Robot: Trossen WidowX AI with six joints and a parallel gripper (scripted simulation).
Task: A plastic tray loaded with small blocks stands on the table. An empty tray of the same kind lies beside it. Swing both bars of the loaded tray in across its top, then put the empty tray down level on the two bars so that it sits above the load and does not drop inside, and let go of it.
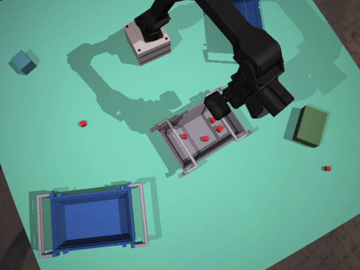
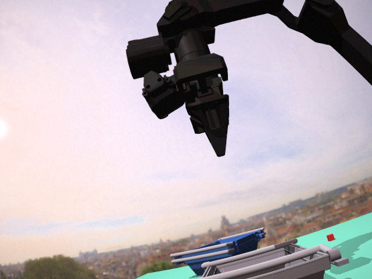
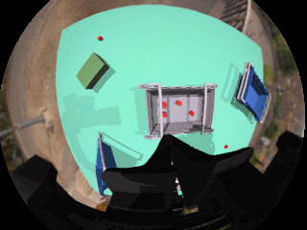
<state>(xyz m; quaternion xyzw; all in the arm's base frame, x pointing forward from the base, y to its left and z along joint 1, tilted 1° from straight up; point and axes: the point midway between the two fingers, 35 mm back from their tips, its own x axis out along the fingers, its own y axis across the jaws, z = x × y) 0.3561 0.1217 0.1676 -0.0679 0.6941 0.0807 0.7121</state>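
Now: gripper tip 31 cm past the blue tray, 23 cm to the right of it and 14 cm above it. Also, from my gripper tip: blue-grey cube: 45 cm behind, 58 cm to the right, 19 cm below; then green box: 12 cm ahead, 27 cm to the left, 20 cm below.
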